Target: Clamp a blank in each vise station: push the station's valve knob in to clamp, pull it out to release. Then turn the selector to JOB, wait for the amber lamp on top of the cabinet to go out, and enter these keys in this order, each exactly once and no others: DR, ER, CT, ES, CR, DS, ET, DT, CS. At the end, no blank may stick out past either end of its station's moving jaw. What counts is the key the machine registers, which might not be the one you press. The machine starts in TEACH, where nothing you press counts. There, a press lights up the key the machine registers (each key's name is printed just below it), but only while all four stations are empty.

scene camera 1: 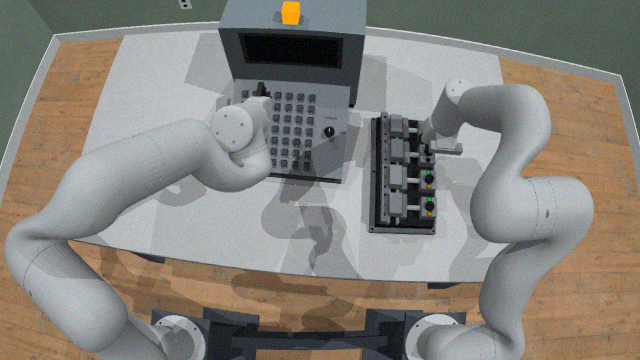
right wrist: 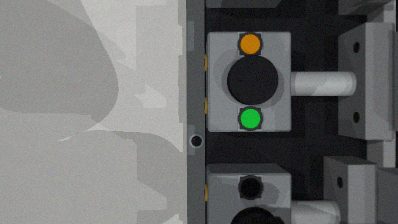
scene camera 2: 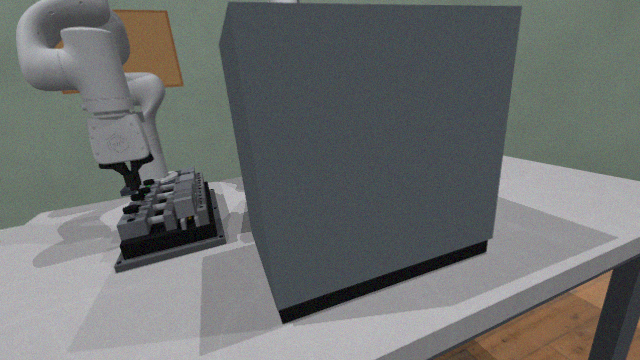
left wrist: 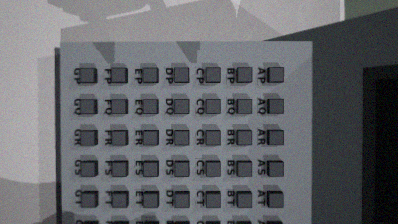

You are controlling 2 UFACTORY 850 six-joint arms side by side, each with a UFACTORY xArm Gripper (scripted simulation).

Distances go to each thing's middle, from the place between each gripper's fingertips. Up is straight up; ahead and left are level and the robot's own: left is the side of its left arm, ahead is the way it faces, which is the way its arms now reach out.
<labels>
The key panel (scene camera 1: 331,102) is 24 cm below my left hand, 9 cm ahead of it and 6 cm to the right of it.
My right gripper is now 9 cm short of the key panel, 41 cm to the right of it and 6 cm above it.
</labels>
